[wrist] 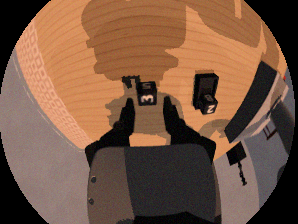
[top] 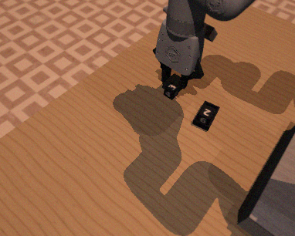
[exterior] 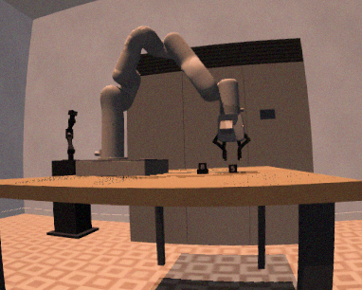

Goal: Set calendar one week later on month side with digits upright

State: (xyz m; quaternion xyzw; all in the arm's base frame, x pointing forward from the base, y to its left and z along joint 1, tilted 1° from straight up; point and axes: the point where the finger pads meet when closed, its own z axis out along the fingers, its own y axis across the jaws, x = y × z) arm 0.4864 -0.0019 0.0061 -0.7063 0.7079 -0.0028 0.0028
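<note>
The black cube is 50 mm below my hand. Round my hand: black digit cube (120 mm behind, 20 mm to the left, 40 mm below).
</note>
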